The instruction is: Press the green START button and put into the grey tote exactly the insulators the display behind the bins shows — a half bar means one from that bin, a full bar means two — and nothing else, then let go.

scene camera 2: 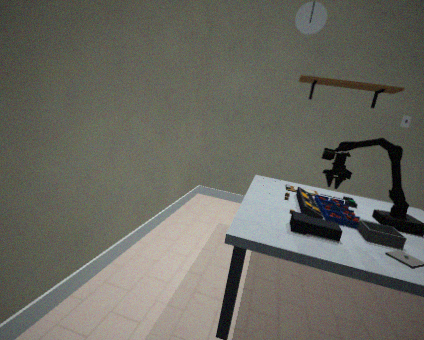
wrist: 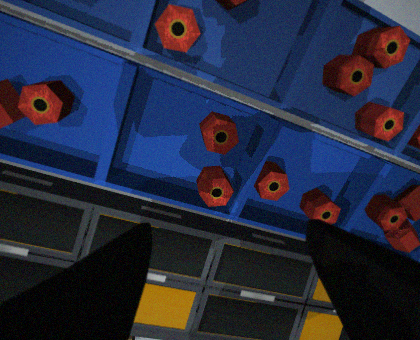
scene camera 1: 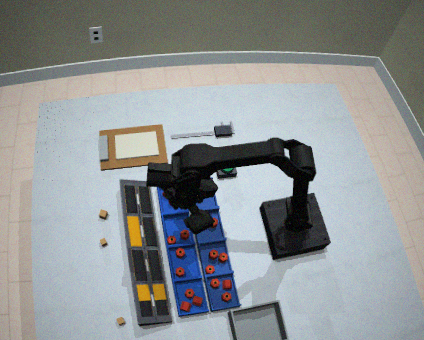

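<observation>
My gripper (scene camera 2: 333, 184) (wrist: 229, 231) is open and empty above the blue bins (scene camera 1: 175, 223) (wrist: 155, 150); in scene camera 1 its tips are hard to tell. Several red hexagonal insulators, such as one (scene camera 1: 180, 252) (wrist: 220, 134), stand or lie in two rows of bins. The dark display (scene camera 1: 142, 315) (wrist: 260, 270) has a full yellow bar (scene camera 1: 134, 231) in the left column's second cell and half bars (scene camera 1: 143, 292) (scene camera 1: 159, 291) in both bottom cells. The green START button (scene camera 1: 228, 169) is partly behind the arm. The grey tote (scene camera 1: 255, 307) (scene camera 2: 380, 239) is cut off in scene camera 1; no insulator shows in its visible part.
A clipboard (scene camera 1: 162, 145) and a caliper-like tool (scene camera 1: 224, 131) lie beyond the bins. Small wooden cubes (scene camera 1: 103, 214) (scene camera 1: 103, 242) (scene camera 1: 120, 321) lie left of the display. In scene camera 2, a long black box (scene camera 2: 316, 227) stands near the display's end and a flat plate (scene camera 2: 406, 259) lies near the tote.
</observation>
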